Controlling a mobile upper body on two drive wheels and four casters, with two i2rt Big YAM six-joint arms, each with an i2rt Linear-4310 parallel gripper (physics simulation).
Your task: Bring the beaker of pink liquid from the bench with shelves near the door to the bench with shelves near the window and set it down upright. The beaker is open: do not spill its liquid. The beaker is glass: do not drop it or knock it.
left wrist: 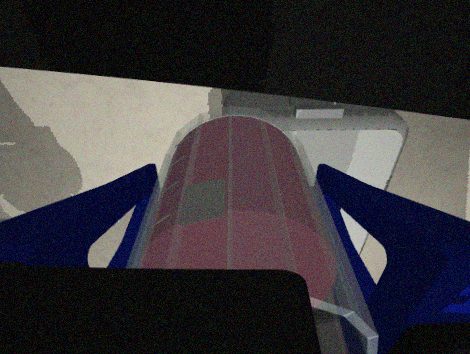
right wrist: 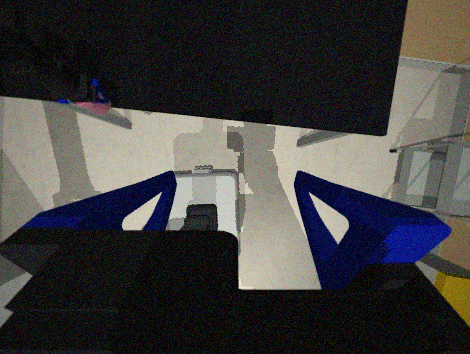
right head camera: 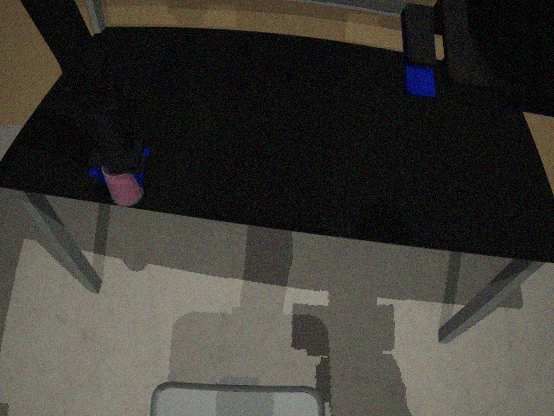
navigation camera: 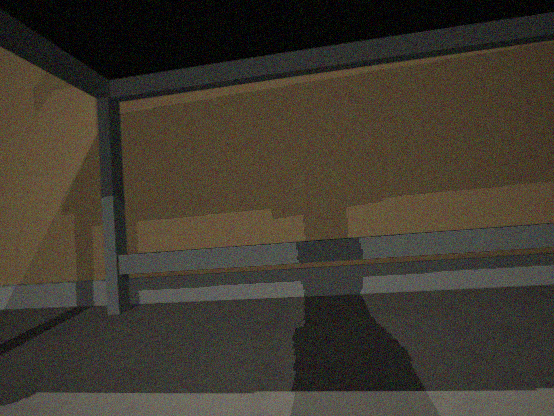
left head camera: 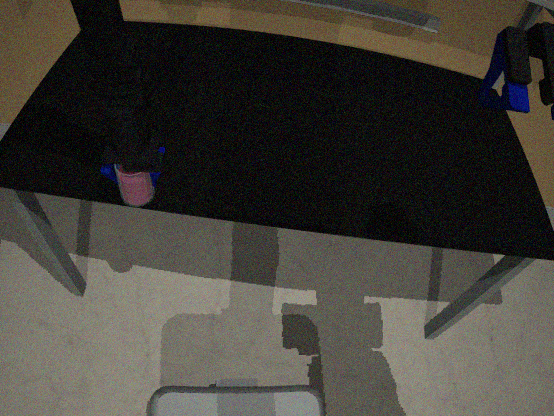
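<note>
The glass beaker of pink liquid (left head camera: 136, 190) (right head camera: 124, 191) (left wrist: 210, 165) (right wrist: 97, 107) is between the blue fingers of my left gripper (left head camera: 132, 175) (right head camera: 118, 177) (left wrist: 236, 175), which is shut on it. It looks about upright, at the near edge of a black bench top (left head camera: 300, 125) (right head camera: 280, 125) (right wrist: 250, 60). Its height above the top is hard to tell. My right gripper (right wrist: 235, 177) is open and empty; in the head views it hangs over the far right part of the bench. Shelves, door and window do not show, so I cannot tell which bench this is.
Grey bench legs (left head camera: 52, 245) (right head camera: 65, 245) stand below the near edge. The navigation camera shows a grey leg (navigation camera: 111, 225) and low crossbar (navigation camera: 210, 258) before a tan wall. My pale base (left head camera: 190, 404) (right wrist: 227, 195) is in front. A grey metal frame (right wrist: 452, 175) and a yellow object (right wrist: 456, 295) are at right.
</note>
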